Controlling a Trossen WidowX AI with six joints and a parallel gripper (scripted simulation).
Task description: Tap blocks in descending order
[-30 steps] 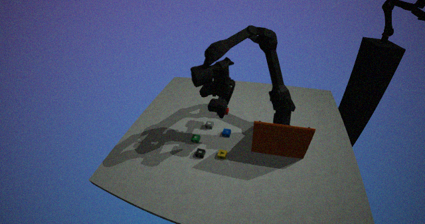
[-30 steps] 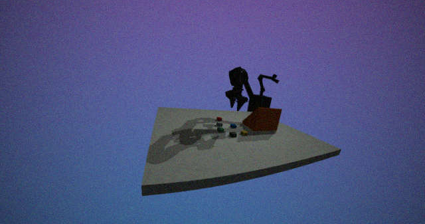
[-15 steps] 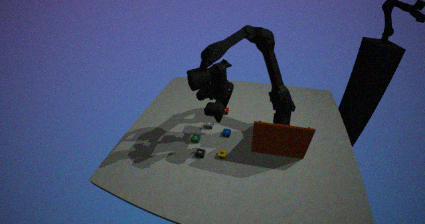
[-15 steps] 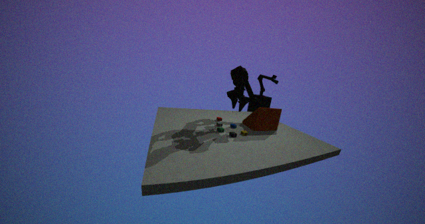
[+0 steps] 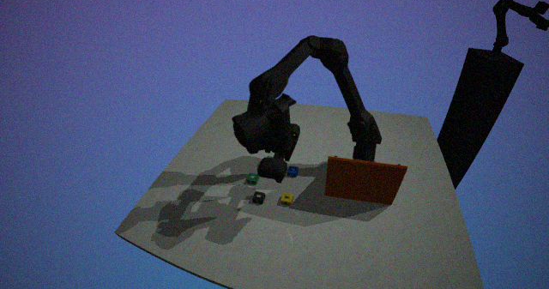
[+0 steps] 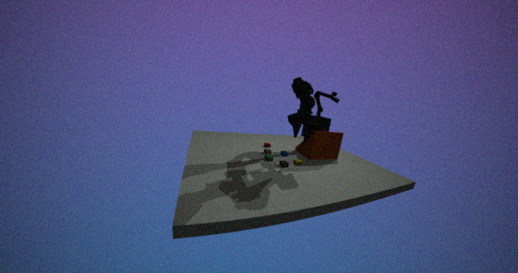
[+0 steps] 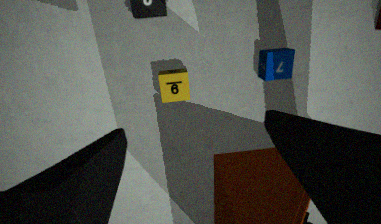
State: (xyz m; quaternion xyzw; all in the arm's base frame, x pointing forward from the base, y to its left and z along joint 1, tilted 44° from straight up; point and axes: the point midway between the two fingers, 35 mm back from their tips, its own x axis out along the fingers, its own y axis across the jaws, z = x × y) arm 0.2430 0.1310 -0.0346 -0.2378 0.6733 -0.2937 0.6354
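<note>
Right now the yellow block is 11 cm below my gripper tip, 1 cm to the left of it and 1 cm behind it. Also, from my gripper tip: black block (11 cm below, 8 cm ahead, 2 cm to the left); green block (13 cm ahead, 11 cm below, 5 cm to the right); blue block (11 cm to the right, 11 cm below).
</note>
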